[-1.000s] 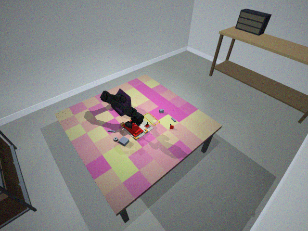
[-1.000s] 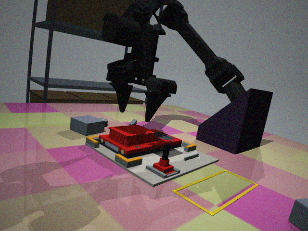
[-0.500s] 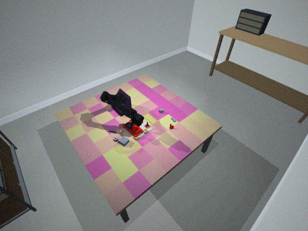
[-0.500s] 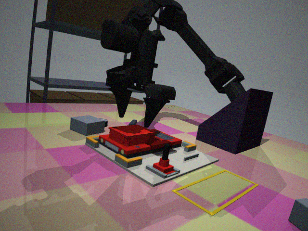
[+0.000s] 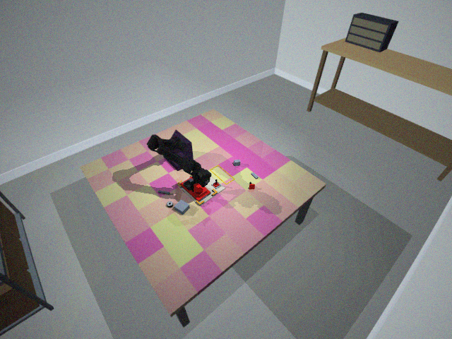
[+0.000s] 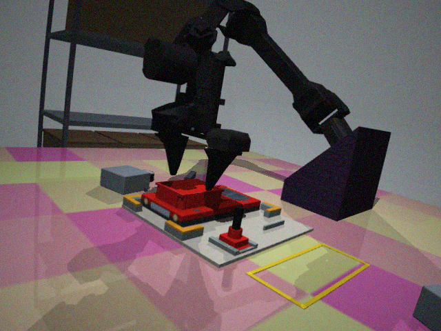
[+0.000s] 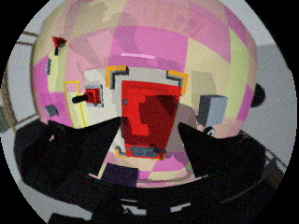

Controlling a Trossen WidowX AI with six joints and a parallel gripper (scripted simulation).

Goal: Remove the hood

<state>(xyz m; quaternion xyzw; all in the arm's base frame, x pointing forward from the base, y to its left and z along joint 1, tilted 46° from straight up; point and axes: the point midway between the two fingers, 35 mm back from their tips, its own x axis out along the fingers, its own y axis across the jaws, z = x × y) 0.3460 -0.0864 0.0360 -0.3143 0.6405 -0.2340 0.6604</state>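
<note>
My gripper tip is now 40 mm past the grey fixture plate, 30 mm to the right of it and 40 mm above it.
</note>
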